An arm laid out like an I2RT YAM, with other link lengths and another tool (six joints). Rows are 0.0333 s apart.
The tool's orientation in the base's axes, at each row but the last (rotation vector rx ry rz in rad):
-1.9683 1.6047 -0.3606
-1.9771 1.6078 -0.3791
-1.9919 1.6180 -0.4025
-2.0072 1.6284 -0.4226
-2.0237 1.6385 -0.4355
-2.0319 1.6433 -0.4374
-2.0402 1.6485 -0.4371
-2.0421 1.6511 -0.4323
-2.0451 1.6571 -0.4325
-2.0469 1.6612 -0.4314
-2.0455 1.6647 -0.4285
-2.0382 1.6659 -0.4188
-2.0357 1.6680 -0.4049
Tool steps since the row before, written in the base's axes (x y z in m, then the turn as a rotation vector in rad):
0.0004 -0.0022 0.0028 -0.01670 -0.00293 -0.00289
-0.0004 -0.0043 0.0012 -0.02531 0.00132 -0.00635
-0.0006 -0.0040 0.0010 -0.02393 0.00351 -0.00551
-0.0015 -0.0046 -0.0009 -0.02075 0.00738 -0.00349
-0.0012 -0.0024 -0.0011 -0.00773 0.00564 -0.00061
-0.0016 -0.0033 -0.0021 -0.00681 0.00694 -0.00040
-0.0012 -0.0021 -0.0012 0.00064 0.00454 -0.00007
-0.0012 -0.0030 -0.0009 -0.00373 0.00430 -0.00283
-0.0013 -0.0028 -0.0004 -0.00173 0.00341 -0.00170
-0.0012 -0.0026 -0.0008 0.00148 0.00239 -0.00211
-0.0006 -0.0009 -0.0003 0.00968 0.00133 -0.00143
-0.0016 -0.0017 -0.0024 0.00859 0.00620 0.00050
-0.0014 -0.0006 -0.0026 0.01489 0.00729 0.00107
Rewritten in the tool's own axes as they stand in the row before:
0.0018 -0.0017 -0.0026 -0.00085 0.01548 -0.00744
0.0039 0.0002 -0.0022 -0.00659 0.02388 -0.00830
0.0036 0.0005 -0.0020 -0.00847 0.02199 -0.00776
0.0042 0.0024 -0.0010 -0.01165 0.01770 -0.00693
0.0021 0.0020 -0.0002 -0.00719 0.00576 -0.00264
0.0030 0.0030 0.0003 -0.00826 0.00469 -0.00211
0.0018 0.0020 0.0000 -0.00427 -0.00122 0.00114
0.0027 0.0020 -0.0004 -0.00487 0.00392 0.00113
0.0025 0.0017 -0.0008 -0.00362 0.00180 0.00108
0.0023 0.0018 -0.0004 -0.00190 -0.00047 0.00292
0.0008 0.0008 -0.0002 0.00088 -0.00748 0.00639
0.0015 0.0029 0.0009 -0.00422 -0.00834 0.00501
0.0005 0.0026 0.0014 -0.00396 -0.01406 0.00792

